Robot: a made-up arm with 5 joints.
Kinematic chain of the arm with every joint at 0, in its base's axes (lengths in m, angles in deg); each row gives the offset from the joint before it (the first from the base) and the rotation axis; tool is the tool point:
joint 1: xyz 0 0 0.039 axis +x
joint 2: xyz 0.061 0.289 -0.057 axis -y
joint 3: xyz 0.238 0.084 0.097 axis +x
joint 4: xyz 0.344 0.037 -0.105 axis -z
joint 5: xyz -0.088 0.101 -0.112 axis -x
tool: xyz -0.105 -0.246 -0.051
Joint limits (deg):
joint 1: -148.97..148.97
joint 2: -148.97..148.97
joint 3: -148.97..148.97
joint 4: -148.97..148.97
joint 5: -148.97..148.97
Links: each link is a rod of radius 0.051 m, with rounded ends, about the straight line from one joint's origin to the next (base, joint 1, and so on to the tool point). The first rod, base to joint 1, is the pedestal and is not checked.
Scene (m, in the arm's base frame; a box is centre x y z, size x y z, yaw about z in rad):
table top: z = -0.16
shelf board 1: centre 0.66 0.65 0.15 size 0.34 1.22 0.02 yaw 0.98
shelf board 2: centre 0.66 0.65 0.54 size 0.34 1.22 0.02 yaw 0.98
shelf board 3: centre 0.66 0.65 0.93 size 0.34 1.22 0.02 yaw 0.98
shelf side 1: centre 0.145 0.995 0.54 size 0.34 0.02 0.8 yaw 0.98
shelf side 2: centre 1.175 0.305 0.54 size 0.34 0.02 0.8 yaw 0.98
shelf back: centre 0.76 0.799 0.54 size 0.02 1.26 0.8 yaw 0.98
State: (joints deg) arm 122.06 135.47 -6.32 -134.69 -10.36
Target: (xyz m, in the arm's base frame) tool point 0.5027 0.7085 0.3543
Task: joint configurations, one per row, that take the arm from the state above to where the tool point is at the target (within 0.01 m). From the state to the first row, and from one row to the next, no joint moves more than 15 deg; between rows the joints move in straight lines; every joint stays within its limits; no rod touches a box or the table.
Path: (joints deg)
1: 119.04 120.56 -4.85 -133.43 -13.97
2: 116.02 105.65 -3.39 -132.18 -17.58
3: 113.00 90.74 -1.92 -130.92 -21.19
4: 109.98 75.83 -0.46 -129.66 -24.81
5: 106.95 60.92 1.01 -128.40 -28.42
6: 103.93 46.00 2.47 -127.15 -32.03
7: 100.91 31.09 3.94 -125.89 -35.64
8: 97.89 16.18 5.40 -124.63 -39.25
9: 94.87 1.27 6.87 -123.37 -42.86
10: 91.85 -13.64 8.33 -122.12 -46.48
11: 88.83 -28.55 9.80 -120.86 -50.09

